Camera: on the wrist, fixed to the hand. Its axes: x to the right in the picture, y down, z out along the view.
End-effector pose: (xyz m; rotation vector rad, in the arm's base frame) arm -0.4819 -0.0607 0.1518 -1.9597 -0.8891 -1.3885
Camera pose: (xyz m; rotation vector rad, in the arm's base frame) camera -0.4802 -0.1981 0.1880 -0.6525 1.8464 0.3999
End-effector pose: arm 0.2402 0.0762 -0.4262 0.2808 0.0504 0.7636
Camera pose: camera 0.1736 0.1660 -0.5138 0.1348 0.0539 -2.4059
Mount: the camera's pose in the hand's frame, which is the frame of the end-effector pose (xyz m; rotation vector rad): 0.0087 0.0831 -0.1149 -0.0928 0.4254 3.0906
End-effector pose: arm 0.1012 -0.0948 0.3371 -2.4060 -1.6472 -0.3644
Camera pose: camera 0.1717 -0.1516 0.4466 -1.5492 2.3188 -0.0807
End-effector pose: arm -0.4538 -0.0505 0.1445 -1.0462 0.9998 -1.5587
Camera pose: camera -0.5420 -0.0623 0.0337 1.1154 1.2090 1.0048
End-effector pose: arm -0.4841 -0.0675 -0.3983 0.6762 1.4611 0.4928
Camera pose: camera -0.5896 0.0120 -0.3460 -1.5868 0.5491 -1.9270
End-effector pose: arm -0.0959 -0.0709 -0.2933 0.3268 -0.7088 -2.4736
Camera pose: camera -0.0252 -0.1832 -0.3440 -0.2890 -0.1192 0.5431
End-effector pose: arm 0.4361 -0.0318 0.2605 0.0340 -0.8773 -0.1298
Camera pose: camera 0.5382 0.0468 0.2006 -1.2738 0.3032 2.5667
